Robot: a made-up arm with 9 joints. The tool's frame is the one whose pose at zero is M.
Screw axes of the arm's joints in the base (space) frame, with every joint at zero. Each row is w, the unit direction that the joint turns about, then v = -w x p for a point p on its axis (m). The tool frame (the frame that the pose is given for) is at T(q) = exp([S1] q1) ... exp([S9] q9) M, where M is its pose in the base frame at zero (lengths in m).
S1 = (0, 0, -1, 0, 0, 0)
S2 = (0, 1, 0, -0.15, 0, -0.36)
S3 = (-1, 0, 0, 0, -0.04, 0.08)
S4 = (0, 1, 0, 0.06, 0, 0.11)
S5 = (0, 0, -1, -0.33, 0.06, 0)
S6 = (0, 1, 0, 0.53, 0, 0.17)
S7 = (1, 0, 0, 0, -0.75, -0.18)
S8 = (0, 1, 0, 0.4, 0, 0.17)
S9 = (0, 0, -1, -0.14, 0.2, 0)
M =
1 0 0 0.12
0 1 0 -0.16
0 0 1 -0.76
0 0 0 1
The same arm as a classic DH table. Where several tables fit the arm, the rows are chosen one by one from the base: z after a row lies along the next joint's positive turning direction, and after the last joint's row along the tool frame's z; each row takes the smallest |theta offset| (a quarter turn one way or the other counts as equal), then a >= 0, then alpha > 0; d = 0 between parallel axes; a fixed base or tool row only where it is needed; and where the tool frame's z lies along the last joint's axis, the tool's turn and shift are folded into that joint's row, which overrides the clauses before.
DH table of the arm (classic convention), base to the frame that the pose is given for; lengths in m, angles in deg. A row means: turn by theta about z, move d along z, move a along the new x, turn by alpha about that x. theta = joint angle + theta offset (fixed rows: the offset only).
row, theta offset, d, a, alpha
base (fixed), 0, 0, 0, 180
joint 1, 0, -0.15, -0.36, 90
joint 2, 90, 0.08, 0.11, -90
joint 3, 0, -0.47, 0.1, 90
joint 4, 90, 0.25, 0.05, 90
joint 5, 0, 0.47, -0.11, -90
joint 6, -90, -0.15, 0.22, 90
joint 7, 0, 0, -0.35, -90
joint 8, -90, -0.04, 0.03, -90
joint 9, -75.07, 0, -0.3105, 180
tool (fixed), -75.07, -0.36, 0, 0

